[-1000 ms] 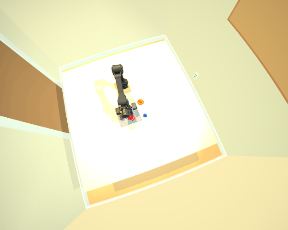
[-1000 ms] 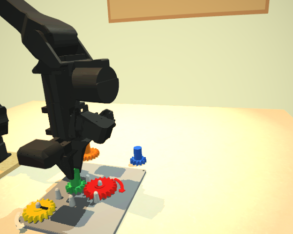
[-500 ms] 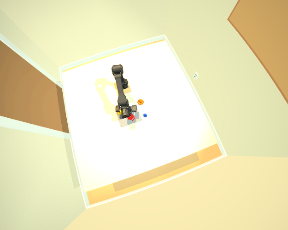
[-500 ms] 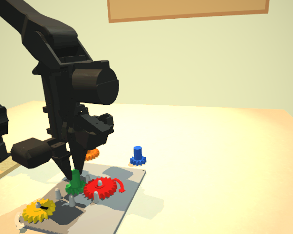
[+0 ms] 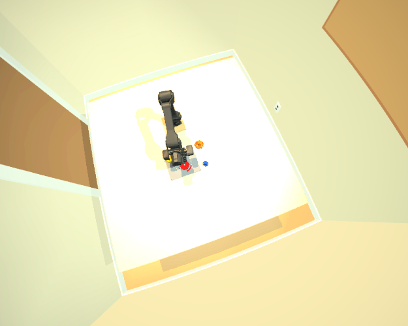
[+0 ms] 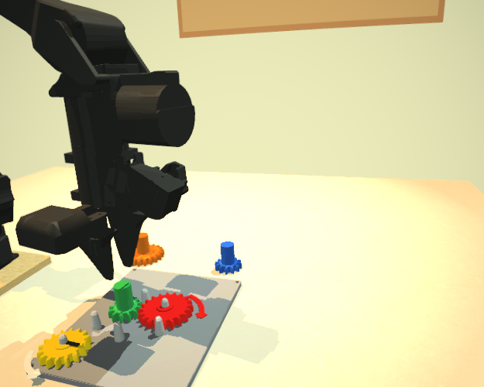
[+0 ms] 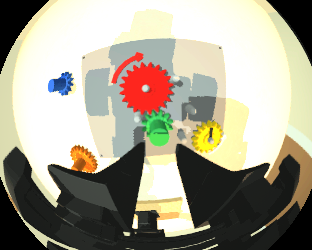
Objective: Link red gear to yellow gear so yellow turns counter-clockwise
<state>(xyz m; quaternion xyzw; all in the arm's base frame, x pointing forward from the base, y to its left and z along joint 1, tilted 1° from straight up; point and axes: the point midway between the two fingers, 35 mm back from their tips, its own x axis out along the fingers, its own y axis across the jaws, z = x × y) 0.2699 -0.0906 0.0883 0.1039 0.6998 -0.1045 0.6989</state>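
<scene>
The green gear lies 4 cm below my gripper tip. From my gripper tip the other things lie so: yellow gear: 7 cm to the right, 5 cm below, 4 cm behind; then red gear: 5 cm below, 5 cm ahead; then red arrow: 9 cm ahead, 6 cm below, 2 cm to the left.
</scene>
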